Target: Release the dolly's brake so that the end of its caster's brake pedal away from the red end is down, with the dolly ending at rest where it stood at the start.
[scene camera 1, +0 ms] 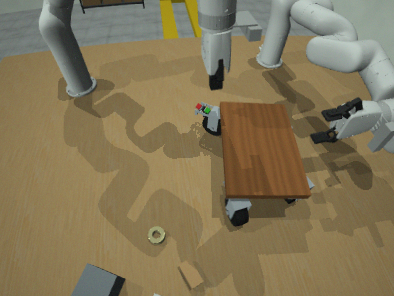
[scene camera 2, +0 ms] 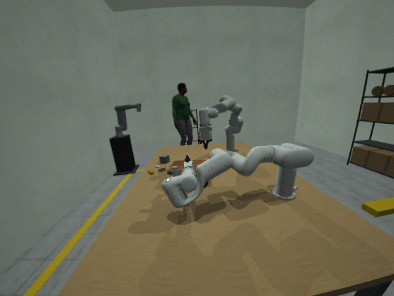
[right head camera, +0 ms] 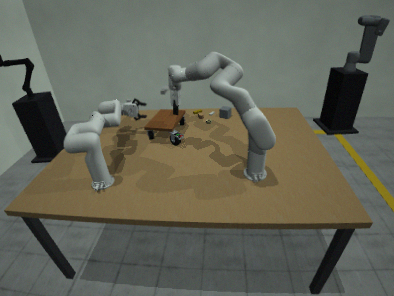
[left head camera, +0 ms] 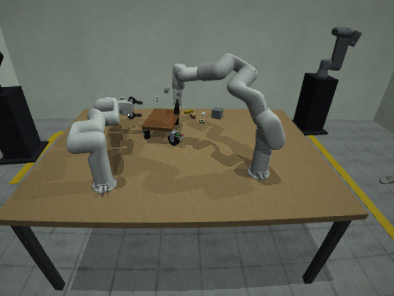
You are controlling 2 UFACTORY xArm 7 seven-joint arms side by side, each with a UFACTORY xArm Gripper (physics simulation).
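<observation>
The dolly (left head camera: 161, 119) (right head camera: 165, 120) (scene camera 1: 262, 150) (scene camera 2: 176, 167) has a brown wooden deck and stands upright on its casters. The brake pedal (scene camera 1: 203, 108) shows at the caster by the deck's upper left corner in scene camera 1, its red end outward and a green part nearer the wheel; its tilt is too small to tell. My left gripper (left head camera: 139, 109) (right head camera: 144, 110) (scene camera 1: 319, 126) is open and empty, apart from the deck's side edge. My right gripper (left head camera: 176, 113) (right head camera: 175, 113) (scene camera 1: 215, 88) (scene camera 2: 205, 147) is shut and empty, pointing down above the table near the pedal caster, touching nothing visible.
A grey box (left head camera: 217, 113) (right head camera: 225, 112) (scene camera 1: 97, 281), a brass-coloured ring (scene camera 1: 156, 235) and a small wooden block (scene camera 1: 190, 274) lie on the table beyond the dolly in the head views. A yellow piece (left head camera: 188, 111) (right head camera: 198, 111) lies near them. A person (scene camera 2: 182, 112) stands behind the table.
</observation>
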